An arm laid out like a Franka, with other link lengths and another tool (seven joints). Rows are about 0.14 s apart.
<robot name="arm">
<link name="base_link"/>
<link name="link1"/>
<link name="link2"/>
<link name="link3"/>
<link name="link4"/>
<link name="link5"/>
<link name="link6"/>
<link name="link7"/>
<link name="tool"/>
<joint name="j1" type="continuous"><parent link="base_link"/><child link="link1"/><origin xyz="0.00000 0.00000 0.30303"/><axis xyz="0 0 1"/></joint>
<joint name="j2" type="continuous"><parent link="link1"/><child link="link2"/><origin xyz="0.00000 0.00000 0.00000" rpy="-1.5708 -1.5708 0.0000"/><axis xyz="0 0 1"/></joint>
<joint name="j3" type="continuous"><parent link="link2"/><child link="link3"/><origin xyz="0.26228 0.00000 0.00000" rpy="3.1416 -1.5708 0.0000"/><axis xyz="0 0 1"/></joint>
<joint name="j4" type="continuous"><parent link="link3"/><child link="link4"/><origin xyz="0.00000 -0.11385 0.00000" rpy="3.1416 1.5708 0.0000"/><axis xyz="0 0 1"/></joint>
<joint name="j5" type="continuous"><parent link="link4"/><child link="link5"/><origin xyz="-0.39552 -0.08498 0.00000" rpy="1.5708 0.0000 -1.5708"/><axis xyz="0 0 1"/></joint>
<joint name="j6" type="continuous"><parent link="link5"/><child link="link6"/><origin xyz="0.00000 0.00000 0.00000" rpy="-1.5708 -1.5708 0.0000"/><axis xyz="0 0 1"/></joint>
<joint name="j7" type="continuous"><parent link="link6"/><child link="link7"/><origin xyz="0.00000 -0.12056 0.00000" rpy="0.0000 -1.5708 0.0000"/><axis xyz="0 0 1"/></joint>
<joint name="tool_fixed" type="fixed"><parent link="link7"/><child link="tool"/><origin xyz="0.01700 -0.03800 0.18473" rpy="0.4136 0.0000 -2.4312"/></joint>
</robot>
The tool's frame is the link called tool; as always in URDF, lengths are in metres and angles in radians. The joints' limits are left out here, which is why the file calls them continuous.
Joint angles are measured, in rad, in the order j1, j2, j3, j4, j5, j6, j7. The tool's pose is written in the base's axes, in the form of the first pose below.
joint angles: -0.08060 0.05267 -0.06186 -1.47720 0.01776 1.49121 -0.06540
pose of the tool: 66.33, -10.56, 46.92, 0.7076, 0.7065, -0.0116, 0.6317, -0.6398, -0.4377
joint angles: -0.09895 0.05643 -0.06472 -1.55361 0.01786 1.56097 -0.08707
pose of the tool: 66.70, -12.00, 43.54, 0.7080, 0.7060, -0.0170, 0.6268, -0.6394, -0.4454
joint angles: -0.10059 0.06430 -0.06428 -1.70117 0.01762 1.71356 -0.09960
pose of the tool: 67.42, -12.23, 37.15, 0.7018, 0.7121, -0.0189, 0.6311, -0.6339, -0.4471
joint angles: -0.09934 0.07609 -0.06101 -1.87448 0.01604 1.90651 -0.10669
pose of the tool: 67.36, -11.99, 29.66, 0.6955, 0.7183, -0.0165, 0.6401, -0.6299, -0.4399
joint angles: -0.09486 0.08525 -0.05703 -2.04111 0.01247 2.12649 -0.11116
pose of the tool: 66.72, -11.42, 23.36, 0.6871, 0.7265, 0.0049, 0.6658, -0.6269, -0.4047
